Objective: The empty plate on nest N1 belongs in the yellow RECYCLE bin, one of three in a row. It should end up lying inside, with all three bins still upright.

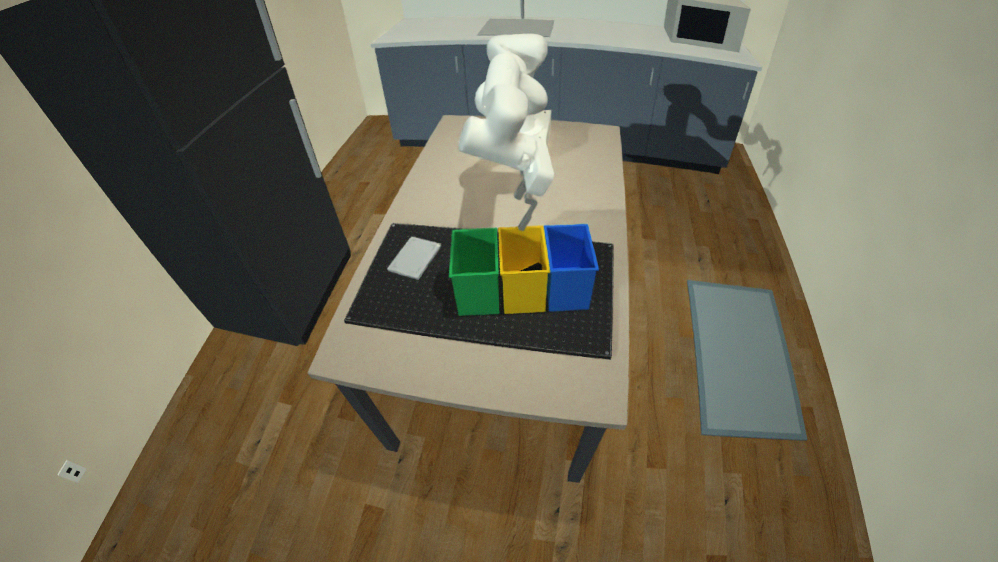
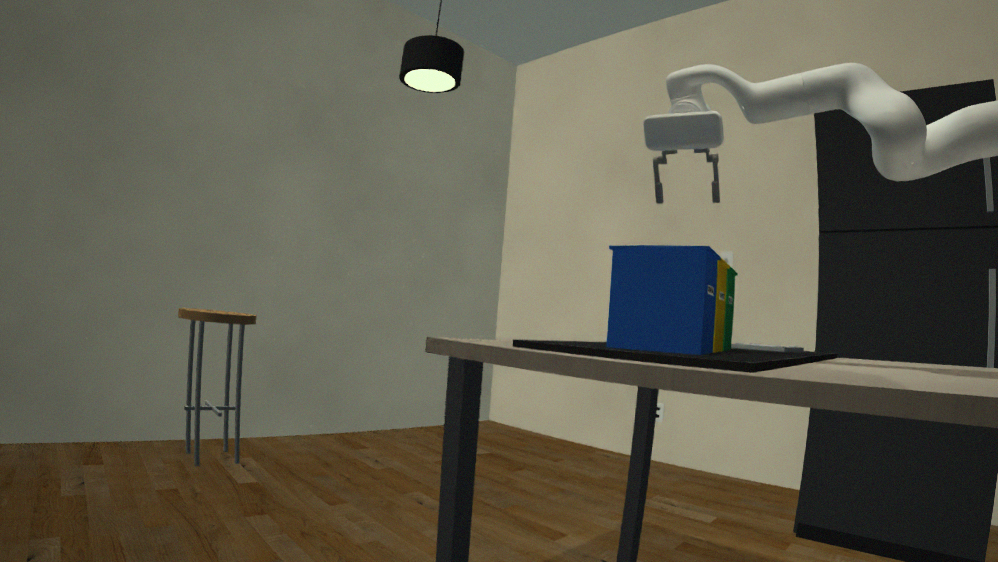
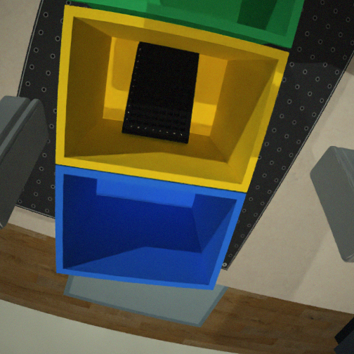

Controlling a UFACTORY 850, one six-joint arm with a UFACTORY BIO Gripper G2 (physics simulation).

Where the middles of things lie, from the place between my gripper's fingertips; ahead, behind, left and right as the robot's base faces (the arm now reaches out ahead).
I see the yellow bin (image 1: 523, 291) 21 cm below my hand and 1 cm to the left of it. From my hand the other things lie so: black plate (image 3: 159, 105) 26 cm below, 1 cm to the left, 1 cm ahead; green bin (image 1: 474, 270) 21 cm below, 12 cm to the right, 2 cm ahead; blue bin (image 2: 662, 298) 21 cm below, 14 cm to the left, 1 cm behind.
